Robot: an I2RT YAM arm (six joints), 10 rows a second.
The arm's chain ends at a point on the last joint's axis. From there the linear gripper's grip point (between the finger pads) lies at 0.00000 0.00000 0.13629 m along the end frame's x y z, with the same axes.
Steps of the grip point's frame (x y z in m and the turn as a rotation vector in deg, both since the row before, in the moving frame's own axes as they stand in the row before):
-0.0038, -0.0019, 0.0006, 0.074, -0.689, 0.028
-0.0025, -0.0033, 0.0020, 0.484, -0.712, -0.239
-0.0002, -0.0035, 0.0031, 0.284, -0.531, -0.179
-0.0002, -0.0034, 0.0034, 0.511, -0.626, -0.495
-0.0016, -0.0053, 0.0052, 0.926, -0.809, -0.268
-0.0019, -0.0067, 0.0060, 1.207, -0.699, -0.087
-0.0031, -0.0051, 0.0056, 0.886, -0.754, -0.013
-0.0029, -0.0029, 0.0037, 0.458, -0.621, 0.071
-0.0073, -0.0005, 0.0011, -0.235, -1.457, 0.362
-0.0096, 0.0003, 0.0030, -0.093, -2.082, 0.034
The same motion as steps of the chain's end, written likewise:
-0.0022, -0.0017, 0.0006, 0.074, -0.689, 0.028
-0.0008, -0.0022, 0.0020, 0.484, -0.712, -0.239
0.0011, -0.0028, 0.0031, 0.284, -0.531, -0.179
0.0013, -0.0022, 0.0034, 0.511, -0.626, -0.495
0.0003, -0.0031, 0.0052, 0.926, -0.809, -0.268
-0.0002, -0.0038, 0.0060, 1.207, -0.699, -0.087
-0.0013, -0.0030, 0.0056, 0.886, -0.754, -0.013
-0.0014, -0.0018, 0.0037, 0.458, -0.621, 0.071
-0.0038, -0.0010, 0.0011, -0.235, -1.457, 0.362
-0.0046, 0.0001, 0.0031, -0.093, -2.082, 0.034

